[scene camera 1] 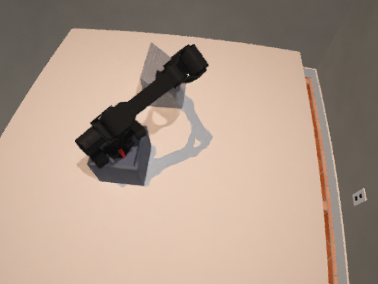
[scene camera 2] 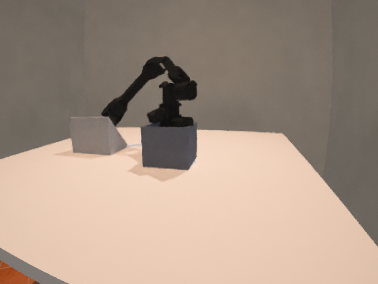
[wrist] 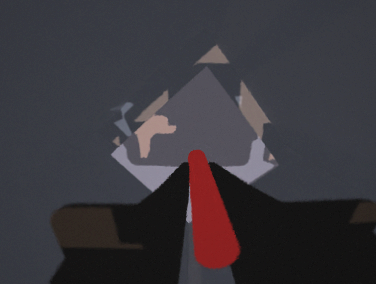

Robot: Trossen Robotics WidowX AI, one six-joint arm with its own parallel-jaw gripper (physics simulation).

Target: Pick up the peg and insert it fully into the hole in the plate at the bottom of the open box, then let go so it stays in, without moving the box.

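Where they show: gripper, fingertip midpoint: (scene camera 1: pixel 123 155) (wrist: pixel 198 168); arm's base at its link origin: (scene camera 2: pixel 106 129).
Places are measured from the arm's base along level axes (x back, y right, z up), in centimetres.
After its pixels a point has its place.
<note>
The red peg (scene camera 1: pixel 122 153) @(x -32.6, y 10.4, z -1.8 cm) (wrist: pixel 214 220) @(x -31.5, y 11.6, z 2.3 cm) is held between the fingers of my gripper (scene camera 1: pixel 119 147) (wrist: pixel 198 168) @(x -32.5, y 10.5, z -3.6 cm). In the wrist view the peg's far end points at the plate (wrist: pixel 209 102) @(x -28.9, y 13.3, z -4.2 cm). The plate shows as a grey diamond at the bottom of the open box, turned relative to the fingers. Its hole does not show, and whether the peg's end touches the plate cannot be told. The dark blue-grey box (scene camera 1: pixel 121 175) @(x -40.4, y 9.5, z -2.1 cm) (scene camera 2: pixel 166 147) @(x -32.7, y 18.8, z -2.8 cm) (wrist: pixel 65 90) @(x -32.2, y 17.8, z 0.9 cm) stands on the table. My gripper reaches down into it, and in scene camera 2 the box wall hides the fingertips and peg.
A grey wedge-shaped block (scene camera 1: pixel 153 64) @(x 4.9, y 3.6, z 3.8 cm) (scene camera 2: pixel 91 135) @(x 3.8, y 6.7, z -1.7 cm) stands on the table (scene camera 1: pixel 225 200) @(x -44.8, y -24.9, z -10.0 cm) (scene camera 2: pixel 225 215) @(x -51.3, y 46.0, z -10.0 cm) near the arm's lower end. The box walls surround the fingers closely. Patches of light and shadow lie on the plate and around its edges.
</note>
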